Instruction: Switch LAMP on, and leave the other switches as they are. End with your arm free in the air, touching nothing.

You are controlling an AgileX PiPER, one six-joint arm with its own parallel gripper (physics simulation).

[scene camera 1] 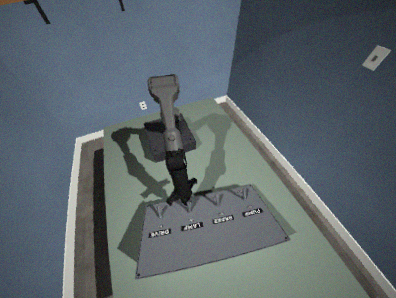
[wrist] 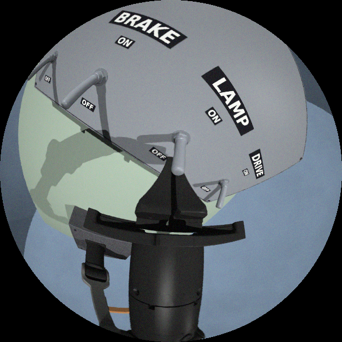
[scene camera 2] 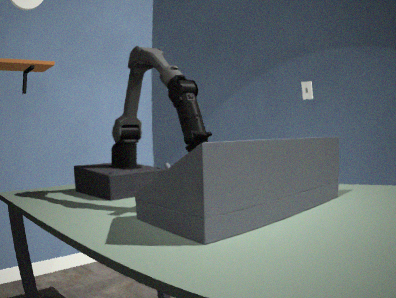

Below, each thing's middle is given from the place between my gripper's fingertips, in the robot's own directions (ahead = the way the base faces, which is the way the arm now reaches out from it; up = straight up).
Right now the grey switch panel [scene camera 2: 218, 190] is 11 cm ahead of my hand, 4 cm to the left of it and 2 cm below it.
